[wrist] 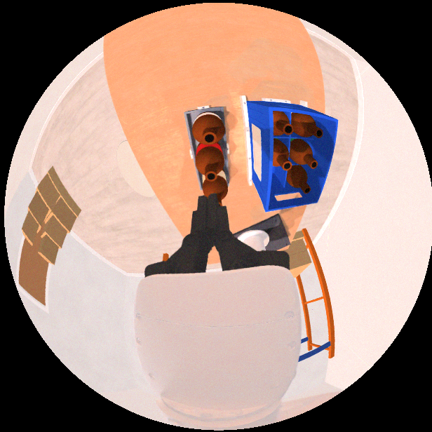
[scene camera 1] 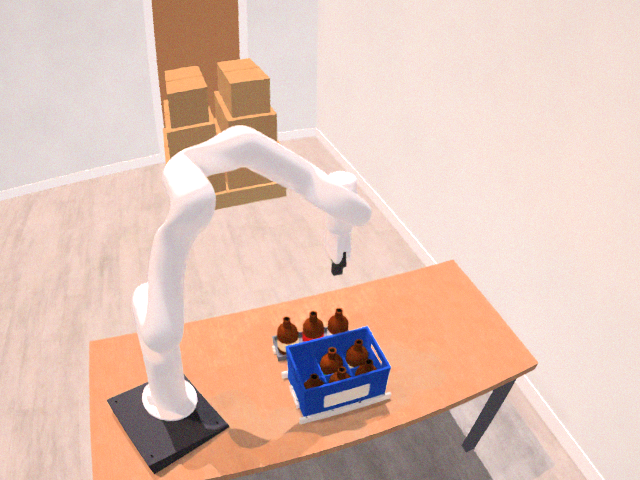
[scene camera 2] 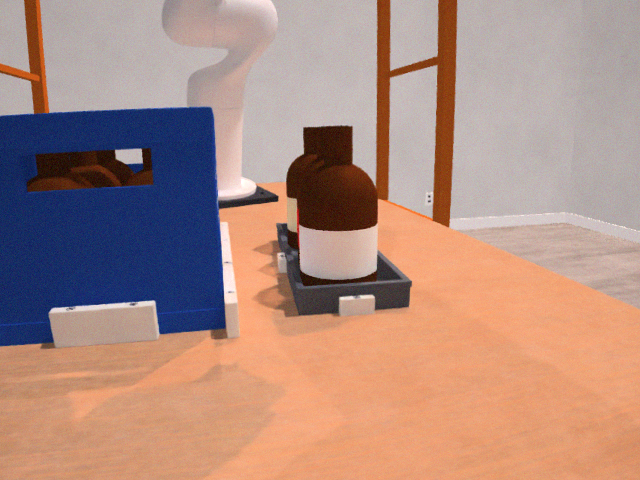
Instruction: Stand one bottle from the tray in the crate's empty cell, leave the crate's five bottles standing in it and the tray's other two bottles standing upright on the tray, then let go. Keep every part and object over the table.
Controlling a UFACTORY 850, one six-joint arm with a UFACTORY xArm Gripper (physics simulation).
Labels:
my gripper: wrist; scene camera 1; not seen in scene camera 2 (out of frame)
same spot on my gripper: (scene camera 1: 336,269) = (wrist: 228,225)

